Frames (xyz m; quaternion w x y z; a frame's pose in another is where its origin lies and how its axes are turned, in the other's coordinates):
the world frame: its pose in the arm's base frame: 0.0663 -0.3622 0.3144 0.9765 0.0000 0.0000 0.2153
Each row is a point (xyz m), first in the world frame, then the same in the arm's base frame.
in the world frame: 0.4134 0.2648 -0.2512
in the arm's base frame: 0.3300 0.0519 0.0632
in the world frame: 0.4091 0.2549 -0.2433
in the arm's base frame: 0.3303 0.0411 0.0711
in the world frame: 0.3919 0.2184 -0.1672
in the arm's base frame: 0.3300 0.0008 0.1472
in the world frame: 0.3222 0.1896 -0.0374
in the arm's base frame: 0.2789 -0.0547 0.2770
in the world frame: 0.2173 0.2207 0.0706
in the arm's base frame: 0.1706 -0.0706 0.3850
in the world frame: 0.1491 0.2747 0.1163
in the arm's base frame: 0.0861 -0.0503 0.4307
